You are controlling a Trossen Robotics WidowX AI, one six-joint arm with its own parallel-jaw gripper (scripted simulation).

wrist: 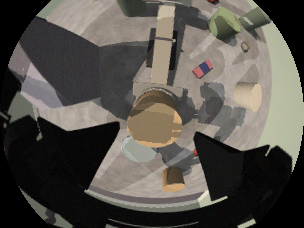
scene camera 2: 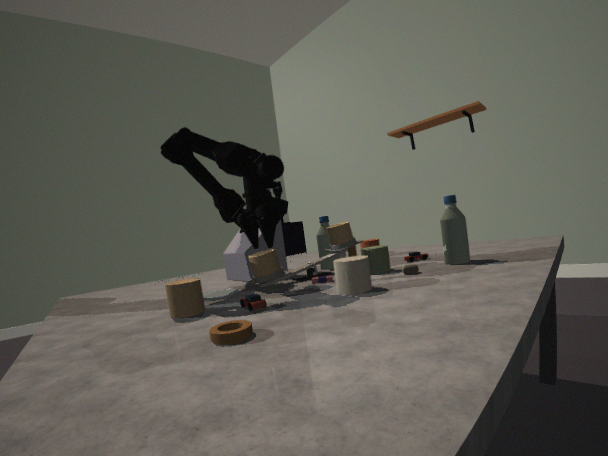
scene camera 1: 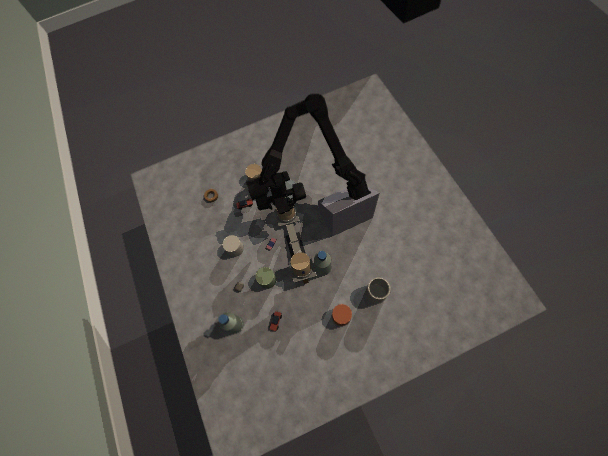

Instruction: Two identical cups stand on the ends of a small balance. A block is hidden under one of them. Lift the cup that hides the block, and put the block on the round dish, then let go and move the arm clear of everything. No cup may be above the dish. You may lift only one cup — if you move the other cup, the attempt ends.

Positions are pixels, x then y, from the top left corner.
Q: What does my gripper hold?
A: Nothing.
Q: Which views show my gripper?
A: The wrist view, scene camera 2 and scene camera 1: all of them.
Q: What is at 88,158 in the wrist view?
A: My gripper.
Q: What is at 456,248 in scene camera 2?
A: A bottle.
